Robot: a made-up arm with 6 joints. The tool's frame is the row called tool.
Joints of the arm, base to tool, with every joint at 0 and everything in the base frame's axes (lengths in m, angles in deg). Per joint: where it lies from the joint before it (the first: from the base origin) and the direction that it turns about. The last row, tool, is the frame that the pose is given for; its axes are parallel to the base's.
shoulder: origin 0 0 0.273 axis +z
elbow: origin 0 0 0 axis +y
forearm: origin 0 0 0.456 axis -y
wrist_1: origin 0 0 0 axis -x
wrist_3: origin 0.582 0 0 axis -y
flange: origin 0 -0.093 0 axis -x
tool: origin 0 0 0
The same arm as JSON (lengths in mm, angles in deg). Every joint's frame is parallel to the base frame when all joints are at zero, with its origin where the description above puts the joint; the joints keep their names.
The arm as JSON. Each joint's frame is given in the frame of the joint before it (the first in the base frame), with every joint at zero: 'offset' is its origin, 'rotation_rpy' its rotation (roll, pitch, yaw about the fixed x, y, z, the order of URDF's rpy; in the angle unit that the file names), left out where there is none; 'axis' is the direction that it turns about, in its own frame. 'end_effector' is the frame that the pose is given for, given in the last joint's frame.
{
  "length_unit": "mm",
  "angle_unit": "deg",
  "chain": [
    {
      "id": "shoulder",
      "offset": [
        0.0,
        0.0,
        273.0
      ],
      "axis": [
        0.0,
        0.0,
        1.0
      ]
    },
    {
      "id": "elbow",
      "offset": [
        0.0,
        0.0,
        0.0
      ],
      "axis": [
        0.0,
        1.0,
        0.0
      ]
    },
    {
      "id": "forearm",
      "offset": [
        0.0,
        0.0,
        456.0
      ],
      "axis": [
        0.0,
        -1.0,
        0.0
      ]
    },
    {
      "id": "wrist_1",
      "offset": [
        0.0,
        0.0,
        0.0
      ],
      "axis": [
        -1.0,
        0.0,
        0.0
      ]
    },
    {
      "id": "wrist_3",
      "offset": [
        582.0,
        0.0,
        0.0
      ],
      "axis": [
        0.0,
        -1.0,
        0.0
      ]
    },
    {
      "id": "flange",
      "offset": [
        0.0,
        -93.0,
        0.0
      ],
      "axis": [
        -1.0,
        0.0,
        0.0
      ]
    }
  ],
  "end_effector": {
    "offset": [
      0.0,
      0.0,
      0.0
    ]
  }
}

